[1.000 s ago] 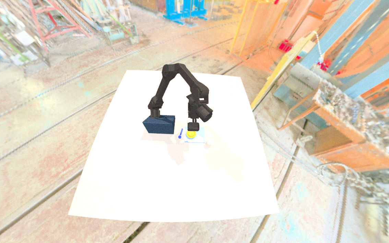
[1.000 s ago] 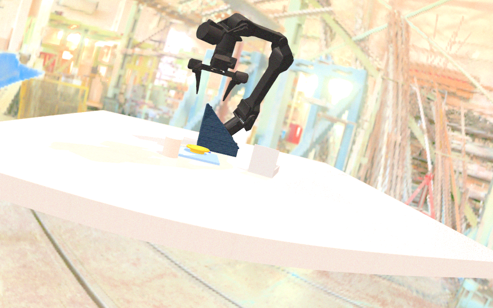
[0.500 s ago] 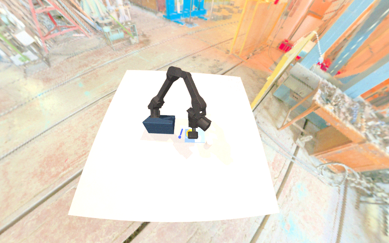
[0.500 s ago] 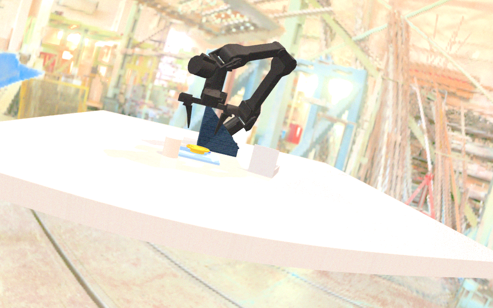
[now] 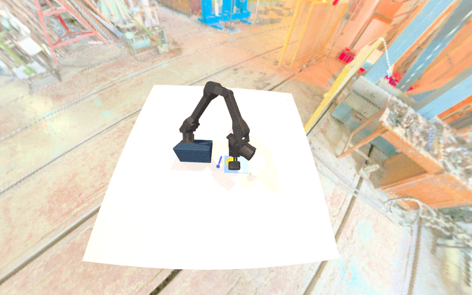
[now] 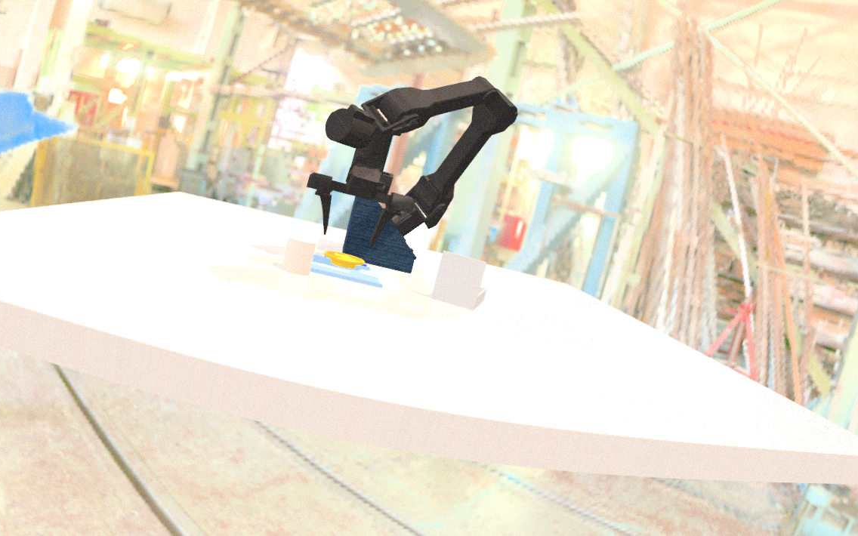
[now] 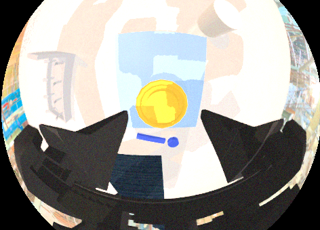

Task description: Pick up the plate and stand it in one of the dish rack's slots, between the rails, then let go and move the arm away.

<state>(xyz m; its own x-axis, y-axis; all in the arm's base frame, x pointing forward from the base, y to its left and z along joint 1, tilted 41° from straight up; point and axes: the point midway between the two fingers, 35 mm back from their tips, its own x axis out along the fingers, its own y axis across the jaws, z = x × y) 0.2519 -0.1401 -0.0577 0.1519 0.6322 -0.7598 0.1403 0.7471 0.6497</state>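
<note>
My gripper tip is 3 cm above the yellow plate. Round my gripper tip: small blue utensil 8 cm behind, 1 cm to the left, 5 cm below; pale cylinder 11 cm ahead, 9 cm to the right, 3 cm below; light blue mat 2 cm ahead, 5 cm below.
</note>
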